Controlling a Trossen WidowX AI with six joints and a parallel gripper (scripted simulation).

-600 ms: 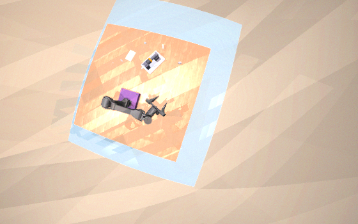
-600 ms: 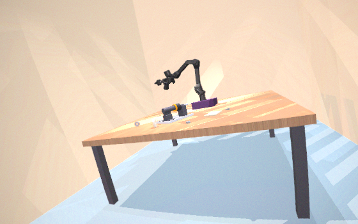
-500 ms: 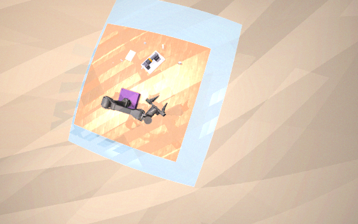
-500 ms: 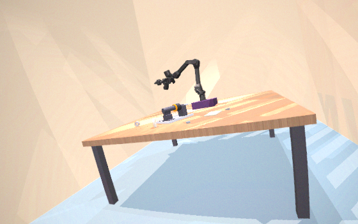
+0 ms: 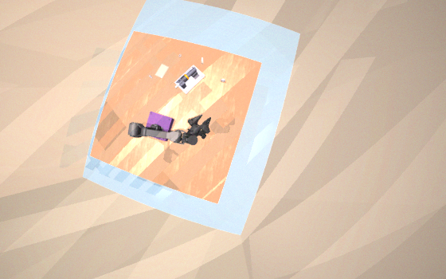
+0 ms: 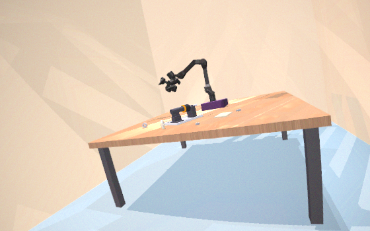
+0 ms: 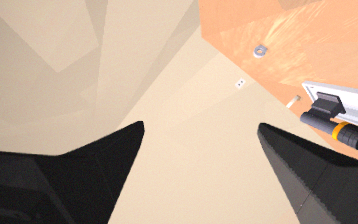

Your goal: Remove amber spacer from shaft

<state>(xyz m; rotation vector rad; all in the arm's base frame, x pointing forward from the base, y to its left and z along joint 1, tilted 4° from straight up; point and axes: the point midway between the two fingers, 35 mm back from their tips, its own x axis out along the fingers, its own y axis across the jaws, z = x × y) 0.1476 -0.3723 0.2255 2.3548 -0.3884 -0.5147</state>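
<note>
Right now my gripper tip is 28 cm short of the shaft, 29 cm to the right of it and 19 cm above it. The rest, counted from my gripper tip: white peg 51 cm ahead, 19 cm to the left, 25 cm below; then amber spacer 31 cm ahead, 27 cm to the left, 19 cm below; then flat white sheet 36 cm ahead, 53 cm to the left, 27 cm below.
</note>
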